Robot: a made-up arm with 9 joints. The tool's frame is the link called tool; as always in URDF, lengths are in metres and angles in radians. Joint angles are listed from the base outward.
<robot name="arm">
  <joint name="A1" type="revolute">
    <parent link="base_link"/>
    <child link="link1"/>
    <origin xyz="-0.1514 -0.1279 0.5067"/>
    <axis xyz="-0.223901 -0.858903 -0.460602"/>
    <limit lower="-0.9" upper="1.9"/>
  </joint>
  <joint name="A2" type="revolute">
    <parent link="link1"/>
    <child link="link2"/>
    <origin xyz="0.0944 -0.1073 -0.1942"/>
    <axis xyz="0 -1 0"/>
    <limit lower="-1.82" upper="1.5"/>
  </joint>
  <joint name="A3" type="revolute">
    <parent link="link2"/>
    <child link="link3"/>
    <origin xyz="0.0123 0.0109 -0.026"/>
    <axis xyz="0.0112 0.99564 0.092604"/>
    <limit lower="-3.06" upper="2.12"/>
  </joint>
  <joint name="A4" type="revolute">
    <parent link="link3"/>
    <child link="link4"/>
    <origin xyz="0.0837 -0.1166 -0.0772"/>
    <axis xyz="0.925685 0 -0.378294"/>
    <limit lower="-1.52" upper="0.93"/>
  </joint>
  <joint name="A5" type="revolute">
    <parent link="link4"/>
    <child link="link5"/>
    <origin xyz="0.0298 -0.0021 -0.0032"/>
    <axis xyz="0 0 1"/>
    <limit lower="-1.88" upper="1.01"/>
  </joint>
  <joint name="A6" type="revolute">
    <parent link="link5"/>
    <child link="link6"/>
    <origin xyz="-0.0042 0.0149 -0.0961"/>
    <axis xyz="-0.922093 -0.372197 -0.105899"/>
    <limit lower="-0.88" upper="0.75"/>
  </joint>
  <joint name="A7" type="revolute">
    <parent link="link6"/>
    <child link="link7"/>
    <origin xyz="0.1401 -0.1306 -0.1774"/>
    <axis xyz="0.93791 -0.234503 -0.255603"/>
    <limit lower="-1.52" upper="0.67"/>
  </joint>
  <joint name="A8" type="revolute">
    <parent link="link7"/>
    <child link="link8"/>
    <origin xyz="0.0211 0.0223 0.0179"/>
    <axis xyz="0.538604 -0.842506 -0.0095"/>
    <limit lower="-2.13" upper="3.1"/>
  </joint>
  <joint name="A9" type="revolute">
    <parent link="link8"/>
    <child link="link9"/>
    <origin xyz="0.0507 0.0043 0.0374"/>
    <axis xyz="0 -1 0"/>
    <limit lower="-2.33" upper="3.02"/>
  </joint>
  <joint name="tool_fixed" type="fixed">
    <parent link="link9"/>
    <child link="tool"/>
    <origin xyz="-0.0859 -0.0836 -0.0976" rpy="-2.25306 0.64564 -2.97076"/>
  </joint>
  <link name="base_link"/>
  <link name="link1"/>
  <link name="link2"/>
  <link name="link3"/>
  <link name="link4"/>
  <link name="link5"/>
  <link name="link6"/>
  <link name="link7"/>
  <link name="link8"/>
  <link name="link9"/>
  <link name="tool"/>
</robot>
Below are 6 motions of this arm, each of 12 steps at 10 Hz.
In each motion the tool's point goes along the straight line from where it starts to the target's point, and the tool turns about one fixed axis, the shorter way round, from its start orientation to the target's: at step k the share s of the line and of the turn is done. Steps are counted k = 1, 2, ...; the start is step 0. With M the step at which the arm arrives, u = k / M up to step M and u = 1 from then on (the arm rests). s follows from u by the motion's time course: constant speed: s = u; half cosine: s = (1 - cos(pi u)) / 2; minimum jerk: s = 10 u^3 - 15 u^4 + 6 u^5.
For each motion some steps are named. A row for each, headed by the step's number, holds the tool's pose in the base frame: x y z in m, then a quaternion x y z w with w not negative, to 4 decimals.
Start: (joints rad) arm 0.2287 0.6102 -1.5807 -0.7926 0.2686 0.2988 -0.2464 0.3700 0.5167
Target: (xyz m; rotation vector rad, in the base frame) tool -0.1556 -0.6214 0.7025 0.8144 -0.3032 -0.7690
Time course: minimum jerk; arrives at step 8
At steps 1, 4, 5, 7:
1: -0.2393 -0.5835 0.7482 0.2497 -0.4995 -0.5164 0.6492
4: -0.1982 -0.6022 0.7257 0.3245 -0.3328 -0.4527 0.7609
5: -0.1790 -0.6108 0.7153 0.3539 -0.2492 -0.4152 0.8001
7: -0.1570 -0.6208 0.7032 0.3831 -0.1495 -0.3665 0.8346

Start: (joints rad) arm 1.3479 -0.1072 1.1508 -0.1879 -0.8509 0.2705 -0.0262 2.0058 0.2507
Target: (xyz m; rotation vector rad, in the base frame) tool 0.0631 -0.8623 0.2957 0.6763 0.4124 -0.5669
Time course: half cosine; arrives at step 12
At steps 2, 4, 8, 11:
2: -0.0632 -0.8244 0.2399 0.4441 0.0317 -0.3653 0.8175
4: -0.0384 -0.8319 0.2508 0.4225 0.0648 -0.3485 0.8342
8: 0.0293 -0.8522 0.2807 0.3589 0.1543 -0.2990 0.8706
11: 0.0608 -0.8616 0.2947 0.3273 0.1952 -0.2742 0.8829

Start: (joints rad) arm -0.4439 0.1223 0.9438 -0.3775 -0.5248 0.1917 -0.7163 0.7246 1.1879
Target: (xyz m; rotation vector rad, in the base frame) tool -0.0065 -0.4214 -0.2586 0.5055 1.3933 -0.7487
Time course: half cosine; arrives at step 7
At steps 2, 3, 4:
2: -0.0752 -0.5292 -0.2329 -0.1713 0.6953 -0.2226 0.6616
3: -0.0582 -0.5025 -0.2392 -0.0736 0.6877 -0.2543 0.6760
4: -0.0394 -0.4730 -0.2463 0.0357 0.6705 -0.2863 0.6835

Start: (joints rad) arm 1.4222 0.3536 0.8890 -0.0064 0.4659 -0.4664 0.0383 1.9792 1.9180
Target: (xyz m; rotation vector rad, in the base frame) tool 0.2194 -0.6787 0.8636 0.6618 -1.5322 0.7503
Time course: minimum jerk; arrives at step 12
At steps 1, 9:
1: 0.2927 -0.8214 0.4769 0.6556 -0.5532 0.3812 0.3448
9: 0.2270 -0.6935 0.8234 0.3296 -0.6588 0.3345 0.5878

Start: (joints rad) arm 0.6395 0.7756 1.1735 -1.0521 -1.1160 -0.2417 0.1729 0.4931 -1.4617
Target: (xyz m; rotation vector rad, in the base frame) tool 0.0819 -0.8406 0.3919 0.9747 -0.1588 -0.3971
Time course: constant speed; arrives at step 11
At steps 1, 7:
1: 0.0167 -0.7462 0.3577 0.3612 0.7723 -0.4907 0.1796
7: 0.0558 -0.8028 0.3782 0.5087 0.3298 -0.3778 0.6998

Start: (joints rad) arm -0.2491 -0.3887 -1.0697 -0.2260 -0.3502 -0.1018 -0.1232 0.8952 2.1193
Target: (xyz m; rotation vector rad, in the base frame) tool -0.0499 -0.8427 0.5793 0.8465 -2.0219 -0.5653
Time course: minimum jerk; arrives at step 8
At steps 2, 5, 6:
2: 0.2836 -0.6157 0.2504 0.4868 -0.4578 0.0374 0.7430
5: 0.0525 -0.7730 0.4783 0.3984 -0.7242 -0.1491 0.5427
6: -0.0114 -0.8165 0.5413 0.3623 -0.7796 -0.1978 0.4710

